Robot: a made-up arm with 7 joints. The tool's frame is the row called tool. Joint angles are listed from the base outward.
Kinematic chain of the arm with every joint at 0, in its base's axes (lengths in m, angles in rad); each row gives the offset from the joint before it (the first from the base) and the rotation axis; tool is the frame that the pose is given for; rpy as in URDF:
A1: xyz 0 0 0.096 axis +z
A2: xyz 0 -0.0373 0.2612 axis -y
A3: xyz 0 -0.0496 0.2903 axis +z
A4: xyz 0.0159 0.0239 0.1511 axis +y
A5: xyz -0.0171 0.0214 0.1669 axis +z
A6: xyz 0 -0.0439 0.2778 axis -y
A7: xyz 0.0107 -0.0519 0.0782 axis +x
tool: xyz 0 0 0 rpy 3.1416 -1.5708 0
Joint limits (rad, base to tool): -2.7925..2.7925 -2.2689..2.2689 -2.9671..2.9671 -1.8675..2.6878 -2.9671..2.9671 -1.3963..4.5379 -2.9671..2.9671
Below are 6 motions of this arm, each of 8 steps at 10 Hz.
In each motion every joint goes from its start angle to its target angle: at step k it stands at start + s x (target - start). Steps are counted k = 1, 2, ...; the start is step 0. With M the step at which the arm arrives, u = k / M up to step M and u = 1 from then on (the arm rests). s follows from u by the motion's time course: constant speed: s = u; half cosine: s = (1 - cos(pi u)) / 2; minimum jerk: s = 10 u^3 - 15 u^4 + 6 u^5.
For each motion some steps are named. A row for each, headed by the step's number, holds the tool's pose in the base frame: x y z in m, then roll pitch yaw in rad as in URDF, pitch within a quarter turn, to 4 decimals.
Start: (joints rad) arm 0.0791 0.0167 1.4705 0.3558 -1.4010 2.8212 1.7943
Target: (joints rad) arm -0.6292 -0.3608 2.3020 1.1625 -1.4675 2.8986 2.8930
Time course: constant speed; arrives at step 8
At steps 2, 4, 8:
2: -0.0097 0.0208 1.1805 0.8238 -0.9399 -0.9521
4: 0.0370 0.0643 1.1577 0.0898 -1.1050 -0.1459
8: 0.0647 0.0785 1.0975 -0.8973 -0.7132 1.0770

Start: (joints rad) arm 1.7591 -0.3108 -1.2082 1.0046 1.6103 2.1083 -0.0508
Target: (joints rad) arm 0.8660 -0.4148 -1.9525 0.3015 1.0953 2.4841 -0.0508
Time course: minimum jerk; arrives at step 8
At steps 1, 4, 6, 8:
1: 0.4186 0.3736 0.8915 -1.0416 -0.0451 -1.5220
4: 0.4376 0.1084 1.0472 -0.5067 0.1192 -2.4494
6: 0.3398 0.0216 1.1241 -0.0807 0.4197 -3.0746
8: 0.3183 0.0218 1.1339 0.0369 0.5123 3.0772

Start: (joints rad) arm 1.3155 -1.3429 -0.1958 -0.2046 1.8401 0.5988 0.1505
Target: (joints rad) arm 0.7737 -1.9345 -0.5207 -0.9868 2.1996 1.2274 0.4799
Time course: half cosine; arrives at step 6
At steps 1, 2, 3, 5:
1: 0.3124 0.8864 0.5597 -1.2675 -0.1505 0.7151
2: 0.3789 0.8549 0.5194 -1.2239 -0.0810 0.5821
3: 0.4489 0.8001 0.4583 -1.1666 0.0296 0.4375
5: 0.5119 0.6847 0.3406 -1.0667 0.2730 0.2789

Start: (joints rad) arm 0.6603 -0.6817 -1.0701 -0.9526 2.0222 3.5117 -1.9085
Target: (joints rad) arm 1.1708 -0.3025 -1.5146 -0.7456 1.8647 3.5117 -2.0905
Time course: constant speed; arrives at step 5
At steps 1, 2, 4, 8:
1: 0.1765 0.4037 0.9474 -1.1677 -0.0882 -2.8976
2: 0.1325 0.3963 0.9740 -1.1976 -0.0418 -2.9246
4: 0.0554 0.3530 1.0298 -1.3110 0.0249 -2.9812
8: 0.0251 0.3179 1.0576 -1.3905 0.0388 -3.0094

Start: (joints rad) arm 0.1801 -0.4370 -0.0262 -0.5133 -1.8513 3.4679 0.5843
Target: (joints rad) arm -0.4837 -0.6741 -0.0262 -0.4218 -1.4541 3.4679 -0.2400
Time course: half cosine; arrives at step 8
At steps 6, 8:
6: 0.2028 -0.1428 1.0837 2.8610 1.2341 -2.1486
8: 0.2132 -0.1814 1.0749 3.0630 1.2670 -1.9604

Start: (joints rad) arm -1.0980 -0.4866 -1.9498 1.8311 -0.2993 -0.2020 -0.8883
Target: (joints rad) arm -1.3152 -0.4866 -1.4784 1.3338 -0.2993 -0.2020 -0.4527
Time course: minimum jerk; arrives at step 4
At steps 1, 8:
1: -0.5257 -0.2196 0.7737 2.7120 0.6849 -2.4573
8: -0.5182 -0.4116 0.8755 2.4092 0.2900 -2.5049

